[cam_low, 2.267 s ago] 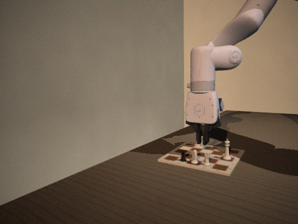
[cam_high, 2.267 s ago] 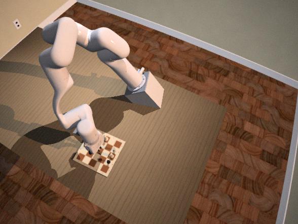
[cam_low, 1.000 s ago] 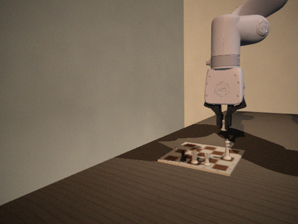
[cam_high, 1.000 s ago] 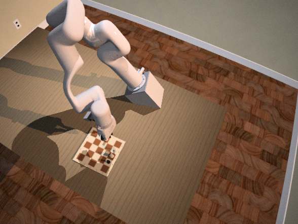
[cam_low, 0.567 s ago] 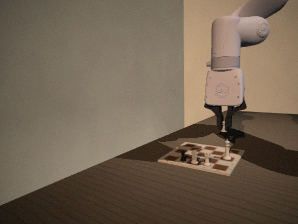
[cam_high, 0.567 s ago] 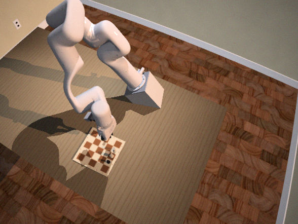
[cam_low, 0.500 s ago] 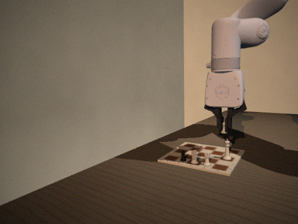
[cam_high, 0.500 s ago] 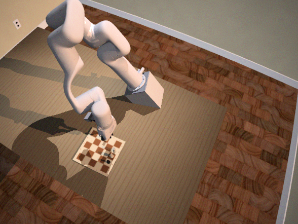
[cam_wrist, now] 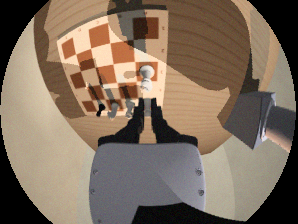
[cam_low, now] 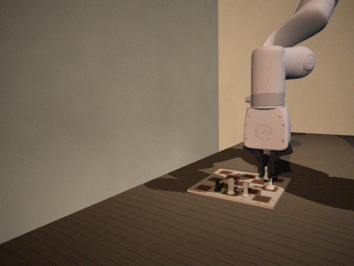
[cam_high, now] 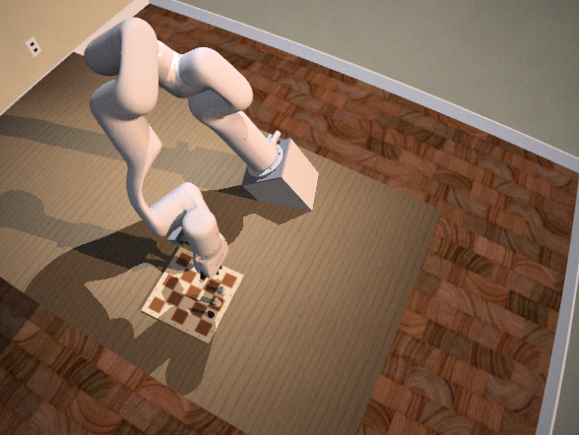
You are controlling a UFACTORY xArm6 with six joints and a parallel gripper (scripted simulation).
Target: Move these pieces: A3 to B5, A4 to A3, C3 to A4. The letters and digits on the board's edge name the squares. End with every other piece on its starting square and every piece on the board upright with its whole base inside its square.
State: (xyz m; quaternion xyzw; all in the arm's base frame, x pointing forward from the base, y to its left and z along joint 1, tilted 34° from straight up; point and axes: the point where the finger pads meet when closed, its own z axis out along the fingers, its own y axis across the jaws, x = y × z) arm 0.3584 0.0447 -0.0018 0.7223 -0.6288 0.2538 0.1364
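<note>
The white king lies 4 cm to the right of my hand and 3 cm below it. Also, from my hand: white bishop: 7 cm ahead, 5 cm to the left, 5 cm below; then white pawn: 1 cm below; then white rook: 4 cm ahead, 4 cm to the left, 5 cm below.
</note>
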